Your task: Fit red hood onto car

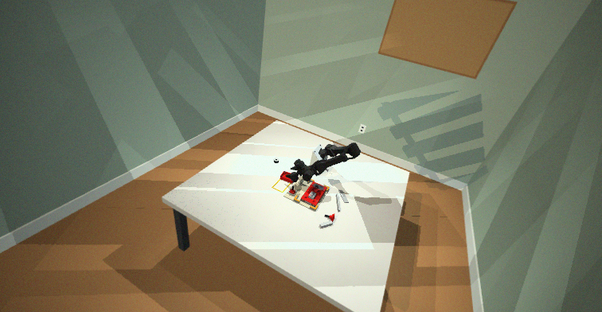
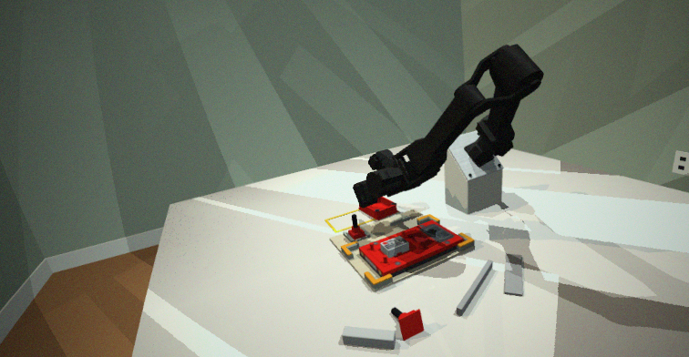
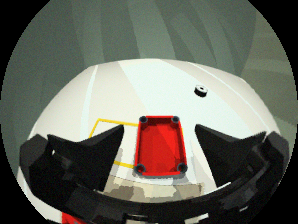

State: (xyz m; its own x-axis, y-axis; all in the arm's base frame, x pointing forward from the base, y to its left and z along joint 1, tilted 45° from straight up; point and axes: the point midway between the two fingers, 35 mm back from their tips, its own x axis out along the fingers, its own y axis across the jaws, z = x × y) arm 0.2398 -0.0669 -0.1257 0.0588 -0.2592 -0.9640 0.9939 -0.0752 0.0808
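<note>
The red hood lies 5 cm below my gripper tip and 1 cm to the left of it. The rest, counted from my gripper tip: grey bar (37 cm to the left, 27 cm ahead, 5 cm below); grey engine block (23 cm to the left, 10 cm ahead, 3 cm below).
</note>
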